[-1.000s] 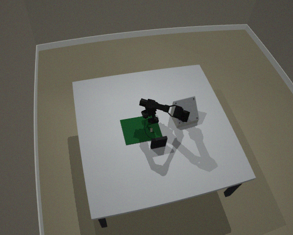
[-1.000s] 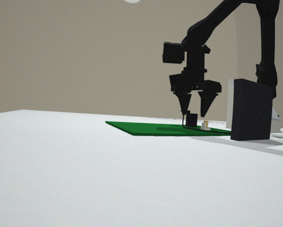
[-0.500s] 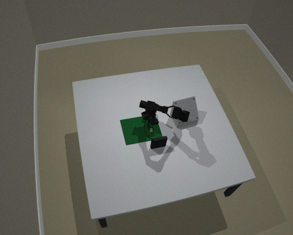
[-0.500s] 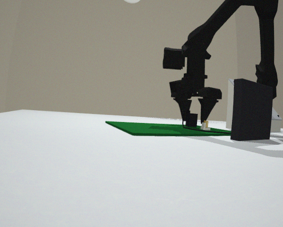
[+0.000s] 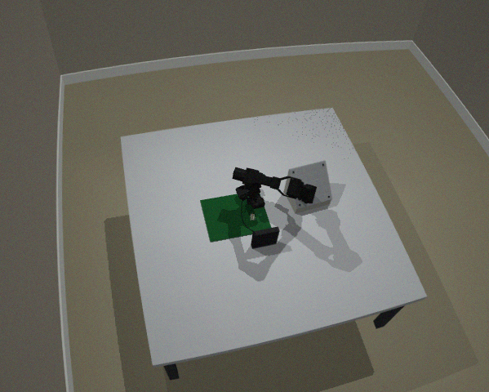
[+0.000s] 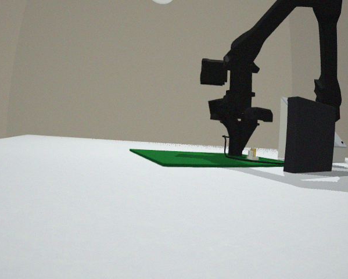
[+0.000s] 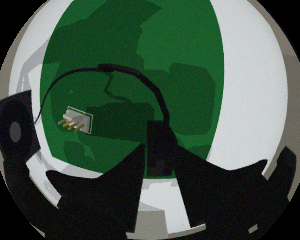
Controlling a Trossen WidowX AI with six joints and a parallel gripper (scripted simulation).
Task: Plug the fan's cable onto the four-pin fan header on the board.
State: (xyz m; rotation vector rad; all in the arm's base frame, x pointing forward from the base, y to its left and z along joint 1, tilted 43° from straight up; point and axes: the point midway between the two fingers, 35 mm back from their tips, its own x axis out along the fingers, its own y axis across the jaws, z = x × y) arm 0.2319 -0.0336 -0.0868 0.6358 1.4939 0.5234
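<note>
Right now the header is 8 cm to the left of my gripper tip, 3 cm ahead of it and 2 cm below it. Also, from my gripper tip: black fan: 23 cm to the left, 4 cm above, 3 cm ahead; black plug: 1 cm ahead, 1 cm above; green board: 10 cm ahead, 4 cm to the left, 3 cm below.
</note>
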